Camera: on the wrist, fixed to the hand. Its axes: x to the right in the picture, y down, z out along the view.
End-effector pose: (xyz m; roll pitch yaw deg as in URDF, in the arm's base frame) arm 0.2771 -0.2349 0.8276 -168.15 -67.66 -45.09
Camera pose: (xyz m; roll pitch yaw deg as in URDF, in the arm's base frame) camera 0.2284 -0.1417 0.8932 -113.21 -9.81 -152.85
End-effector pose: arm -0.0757 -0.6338 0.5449 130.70 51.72 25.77
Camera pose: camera -0.0938 -0.5112 0.5455 94.70 -35.28 15.00
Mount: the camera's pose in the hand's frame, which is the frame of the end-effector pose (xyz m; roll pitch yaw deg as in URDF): 0.0225 -0.0548 -0.1088 -3.51 31.88 87.07
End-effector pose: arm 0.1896 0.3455 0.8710 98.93 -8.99 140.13
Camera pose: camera 0.0937 0.2745 0.8377 -18.79 -66.24 -115.38
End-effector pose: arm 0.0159 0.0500 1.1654 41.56 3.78 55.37
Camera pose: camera -0.0014 0.0798 1.0464 2.29 -9.45 142.21
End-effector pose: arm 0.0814 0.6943 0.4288 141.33 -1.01 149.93
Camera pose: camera 0.0072 0.6093 0.4799 174.03 -70.54 64.54
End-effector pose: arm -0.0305 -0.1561 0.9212 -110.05 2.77 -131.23
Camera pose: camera -0.1109 -0.1212 1.0088 176.47 38.09 139.76
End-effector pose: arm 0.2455 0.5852 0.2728 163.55 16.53 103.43
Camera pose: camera 0.1535 0.6114 0.3516 151.70 -44.71 34.37
